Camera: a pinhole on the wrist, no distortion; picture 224 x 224 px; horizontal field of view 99.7 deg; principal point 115.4 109.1 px. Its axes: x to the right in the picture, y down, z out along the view. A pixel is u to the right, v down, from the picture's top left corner.
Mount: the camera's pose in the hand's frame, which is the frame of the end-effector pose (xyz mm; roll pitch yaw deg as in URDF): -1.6 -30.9 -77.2 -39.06 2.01 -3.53
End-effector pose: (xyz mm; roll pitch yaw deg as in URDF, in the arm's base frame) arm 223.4 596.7 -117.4 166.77 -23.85 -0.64
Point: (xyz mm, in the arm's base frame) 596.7 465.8 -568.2
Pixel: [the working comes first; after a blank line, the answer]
In the camera's frame: 137.1 -388.8 534.8

139.6 40.4
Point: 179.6 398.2 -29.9
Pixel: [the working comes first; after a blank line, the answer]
In the camera's frame: -17.2 173.6 176.8

106.2 201.9
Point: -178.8 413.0 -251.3
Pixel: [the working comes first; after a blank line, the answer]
In the camera's frame: -434.0 110.8 175.9

outside the picture
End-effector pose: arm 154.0 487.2 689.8 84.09 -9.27 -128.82
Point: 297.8 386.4 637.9
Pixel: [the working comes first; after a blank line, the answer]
In the camera's frame: -14.6 63.8 -80.6

behind the camera
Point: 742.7 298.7 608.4
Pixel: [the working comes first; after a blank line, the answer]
In the camera's frame: -215.5 345.4 -375.3

behind the camera
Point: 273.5 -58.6 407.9
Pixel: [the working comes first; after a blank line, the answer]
In the camera's frame: 330.7 53.9 -444.2

behind the camera
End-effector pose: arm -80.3 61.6 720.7 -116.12 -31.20 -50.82
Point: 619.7 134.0 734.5
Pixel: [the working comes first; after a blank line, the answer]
In the camera's frame: 317.7 -470.7 519.4

173.2 23.5
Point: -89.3 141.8 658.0
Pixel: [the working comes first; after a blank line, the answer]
In the camera's frame: -94.8 -58.8 108.5

32.9 57.9
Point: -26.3 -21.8 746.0
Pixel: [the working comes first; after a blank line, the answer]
In the camera's frame: 92.3 0.1 108.0

196.1 109.2
